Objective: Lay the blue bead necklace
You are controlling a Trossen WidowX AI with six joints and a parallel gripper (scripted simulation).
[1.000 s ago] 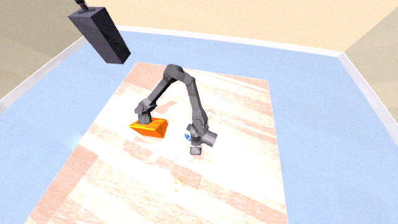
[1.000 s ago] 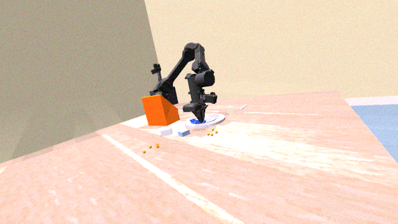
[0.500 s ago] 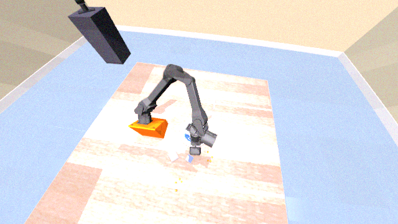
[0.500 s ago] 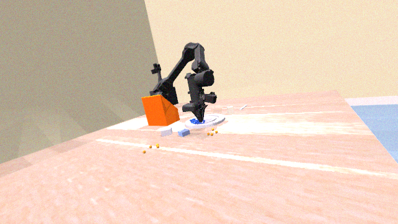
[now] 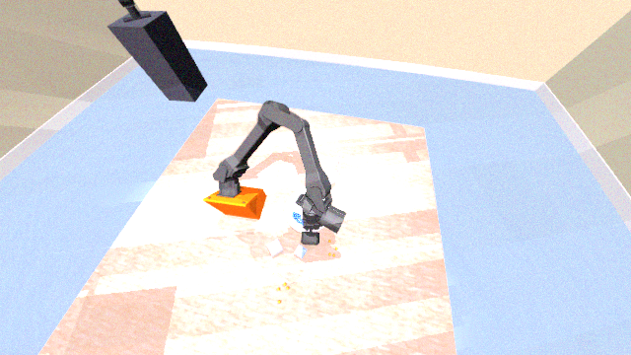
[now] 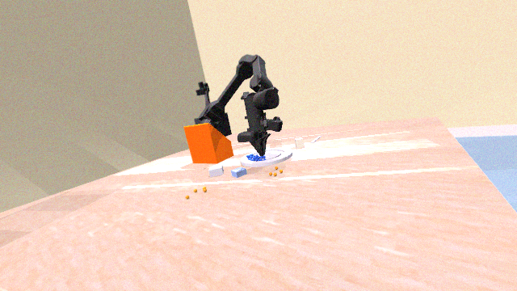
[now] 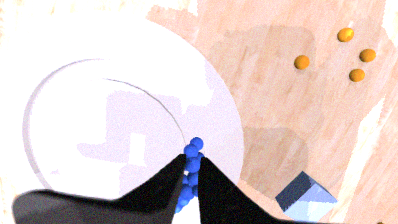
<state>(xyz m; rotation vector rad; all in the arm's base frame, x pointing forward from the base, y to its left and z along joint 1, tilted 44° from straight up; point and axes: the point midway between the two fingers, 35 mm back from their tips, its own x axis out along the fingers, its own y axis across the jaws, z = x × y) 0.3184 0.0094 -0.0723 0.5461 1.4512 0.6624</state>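
Now: gripper tip 2 cm past the round white bead board, 6 cm to the right of it and 2 cm above it. Round my gripper tip: white block (13 cm behind, 11 cm to the right, 2 cm below); light blue cube (3 cm behind, 11 cm to the right, 2 cm below); beige cube (6 cm ahead, 20 cm to the left, 1 cm below).
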